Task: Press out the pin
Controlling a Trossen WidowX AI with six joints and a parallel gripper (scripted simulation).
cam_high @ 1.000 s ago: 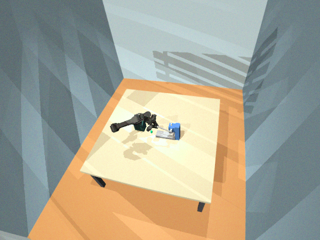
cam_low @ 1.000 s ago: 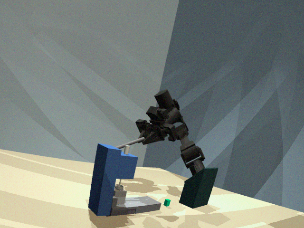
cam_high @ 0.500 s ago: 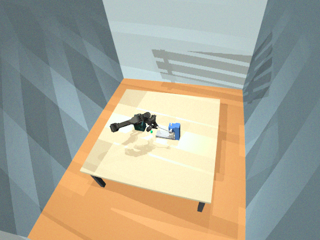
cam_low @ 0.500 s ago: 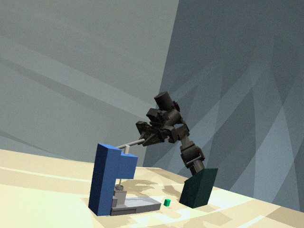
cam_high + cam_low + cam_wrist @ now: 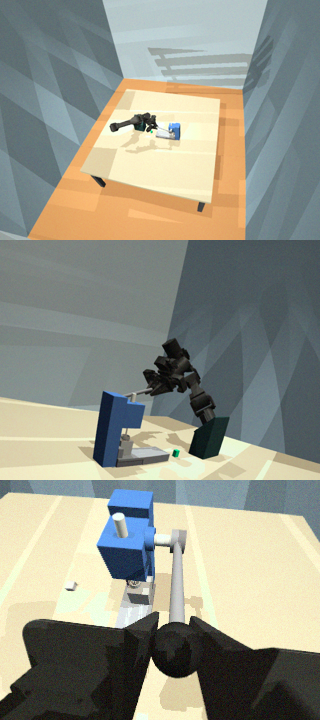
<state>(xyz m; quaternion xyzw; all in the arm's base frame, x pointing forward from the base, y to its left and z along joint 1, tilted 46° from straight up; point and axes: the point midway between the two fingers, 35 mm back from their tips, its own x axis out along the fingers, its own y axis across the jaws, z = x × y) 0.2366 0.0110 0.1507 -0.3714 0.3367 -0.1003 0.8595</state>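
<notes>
Right now my gripper tip is 50 mm short of the grey lever and 20 mm to the right of it. Also, from my gripper tip: thin punch rod: 110 mm ahead, 80 mm to the left, 80 mm below; then small grey piece: 110 mm ahead, 280 mm to the left, 210 mm below; then small green cube: 130 mm behind, 80 mm to the left, 200 mm below.
</notes>
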